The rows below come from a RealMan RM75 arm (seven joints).
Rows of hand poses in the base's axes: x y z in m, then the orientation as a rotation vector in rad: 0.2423, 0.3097, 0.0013, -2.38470, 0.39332, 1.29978; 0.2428, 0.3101, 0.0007, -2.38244, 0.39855, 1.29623; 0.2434, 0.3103, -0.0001, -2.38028, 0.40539, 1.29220; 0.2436, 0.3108, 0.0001, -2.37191, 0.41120, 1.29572; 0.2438, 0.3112, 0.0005, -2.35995, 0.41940, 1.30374; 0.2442, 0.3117, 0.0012, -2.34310, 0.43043, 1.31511; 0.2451, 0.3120, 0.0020, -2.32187, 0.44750, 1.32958; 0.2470, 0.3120, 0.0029, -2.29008, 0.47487, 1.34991; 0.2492, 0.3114, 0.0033, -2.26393, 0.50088, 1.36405; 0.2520, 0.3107, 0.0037, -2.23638, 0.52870, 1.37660; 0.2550, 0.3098, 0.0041, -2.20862, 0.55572, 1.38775; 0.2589, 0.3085, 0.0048, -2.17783, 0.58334, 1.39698; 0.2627, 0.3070, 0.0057, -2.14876, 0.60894, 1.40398
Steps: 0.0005, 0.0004, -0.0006, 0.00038, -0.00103, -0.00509; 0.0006, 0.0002, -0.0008, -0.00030, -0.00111, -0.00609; 0.0002, 0.0005, 0.0002, 0.00317, 0.00515, -0.00582; 0.0002, 0.0004, 0.0004, 0.00378, 0.00938, -0.00724; 0.0004, 0.0005, 0.0007, 0.00543, 0.01324, -0.00986; 0.0009, 0.0003, 0.0008, 0.00516, 0.01744, -0.01401; 0.0019, 0.0000, 0.0009, 0.00673, 0.02577, -0.02225; 0.0022, -0.0006, 0.0004, 0.00404, 0.02033, -0.02092; 0.0028, -0.0007, 0.0004, 0.00414, 0.02013, -0.02299; 0.0030, -0.0009, 0.0004, 0.00458, 0.01930, -0.02309; 0.0039, -0.0013, 0.0007, 0.00649, 0.01905, -0.02555; 0.0038, -0.0015, 0.0009, 0.00631, 0.01697, -0.02448
